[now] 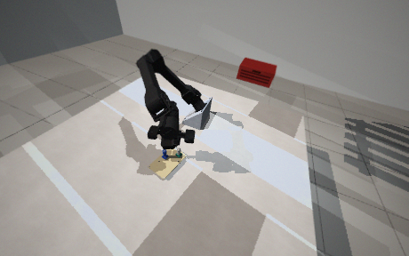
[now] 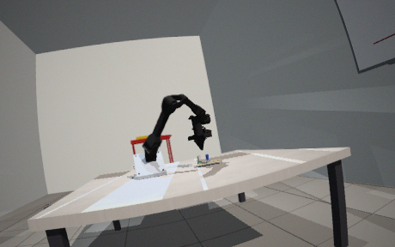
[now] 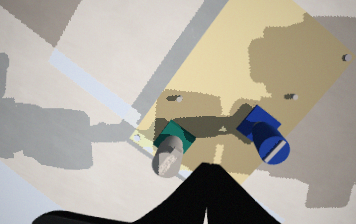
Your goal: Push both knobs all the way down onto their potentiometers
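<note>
My gripper tip is now 4 cm to the left of the blue knob, 4 cm above it and 1 cm short of it. The rest, counted from my gripper tip: grey knob: 5 cm below, 2 cm to the left, 2 cm behind.
</note>
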